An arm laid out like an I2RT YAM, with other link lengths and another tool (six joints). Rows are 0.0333 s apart.
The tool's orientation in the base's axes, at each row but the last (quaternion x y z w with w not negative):
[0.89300, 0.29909, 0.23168, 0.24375]
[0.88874, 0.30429, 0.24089, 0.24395]
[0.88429, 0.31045, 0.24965, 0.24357]
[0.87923, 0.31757, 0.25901, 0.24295]
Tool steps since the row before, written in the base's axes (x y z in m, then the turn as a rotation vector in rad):
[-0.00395, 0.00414, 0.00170, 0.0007, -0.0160, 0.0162]
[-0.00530, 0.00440, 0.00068, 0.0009, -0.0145, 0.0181]
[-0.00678, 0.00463, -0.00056, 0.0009, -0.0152, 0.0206]
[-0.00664, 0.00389, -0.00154, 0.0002, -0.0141, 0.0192]
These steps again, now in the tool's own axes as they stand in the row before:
[0.00032, -0.00360, -0.00475, -0.0055, 0.0208, -0.0074]
[-0.00062, -0.00491, -0.00484, -0.0039, 0.0210, -0.0092]
[-0.00169, -0.00641, -0.00487, -0.0036, 0.0229, -0.0109]
[-0.00221, -0.00643, -0.00392, -0.0037, 0.0210, -0.0105]

